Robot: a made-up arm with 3 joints. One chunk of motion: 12 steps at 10 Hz.
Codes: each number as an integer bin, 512 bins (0 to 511) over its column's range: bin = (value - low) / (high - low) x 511, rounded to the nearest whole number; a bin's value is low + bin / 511 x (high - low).
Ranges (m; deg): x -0.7..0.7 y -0.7..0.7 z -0.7..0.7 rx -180..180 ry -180..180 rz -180..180
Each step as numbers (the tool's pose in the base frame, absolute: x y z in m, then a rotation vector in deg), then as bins.
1 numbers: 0.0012 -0.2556 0.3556 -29.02 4.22 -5.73
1 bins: 256 162 385 214 261 247
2 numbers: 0.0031 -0.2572 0.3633 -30.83 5.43 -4.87
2 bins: 257 162 388 212 263 249
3 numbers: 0.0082 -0.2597 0.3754 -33.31 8.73 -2.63
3 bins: 258 161 393 208 268 252
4 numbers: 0.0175 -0.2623 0.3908 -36.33 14.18 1.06
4 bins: 262 160 398 204 276 257
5 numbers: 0.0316 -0.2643 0.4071 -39.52 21.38 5.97
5 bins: 267 159 404 199 286 264
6 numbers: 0.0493 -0.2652 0.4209 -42.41 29.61 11.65
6 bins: 273 159 409 195 298 272
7 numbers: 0.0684 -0.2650 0.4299 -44.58 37.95 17.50
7 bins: 280 159 412 192 309 280
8 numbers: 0.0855 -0.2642 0.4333 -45.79 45.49 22.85
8 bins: 287 159 414 191 320 288
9 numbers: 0.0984 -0.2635 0.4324 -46.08 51.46 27.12
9 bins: 291 159 413 190 329 294
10 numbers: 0.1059 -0.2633 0.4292 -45.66 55.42 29.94
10 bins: 294 159 412 191 334 298
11 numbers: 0.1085 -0.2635 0.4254 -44.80 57.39 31.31
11 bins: 295 159 411 192 337 300
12 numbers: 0.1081 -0.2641 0.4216 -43.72 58.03 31.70
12 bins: 295 159 409 193 338 300
